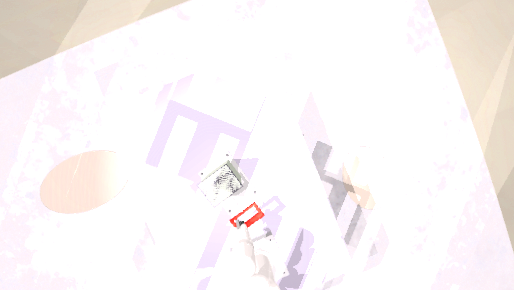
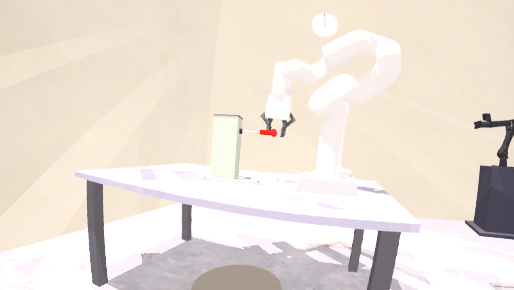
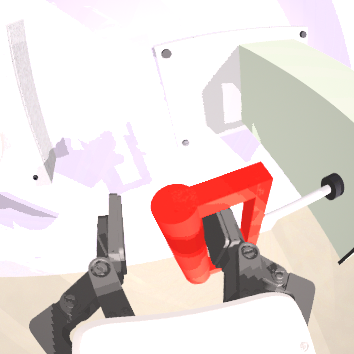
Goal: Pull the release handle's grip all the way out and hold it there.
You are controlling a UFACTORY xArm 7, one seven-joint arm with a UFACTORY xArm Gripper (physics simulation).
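The red release handle (image 1: pixel 259 210) (image 2: pixel 268 132) (image 3: pixel 185 240) is a rectangular loop with a thick round grip bar. A white rod (image 2: pixel 251 132) (image 3: pixel 295 206) joins it to a black collar (image 2: pixel 241 131) (image 3: pixel 332 186) on the pale green box (image 2: pixel 226 147) (image 3: pixel 295 105); a length of rod shows between them. My gripper (image 2: pixel 276 132) (image 3: pixel 162 205) points down with its fingers on either side of the grip bar. One finger is inside the loop, close against the bar. The other is outside, with a visible gap to it. The gripper is open, not clamped on the bar.
The box stands upright on a bolted white base plate (image 3: pixel 175 90) on the white table (image 2: pixel 240 209). My arm's base (image 2: pixel 327 184) stands on the same table. A dark robot arm on a pedestal (image 2: pixel 500 200) stands beyond the table at the right.
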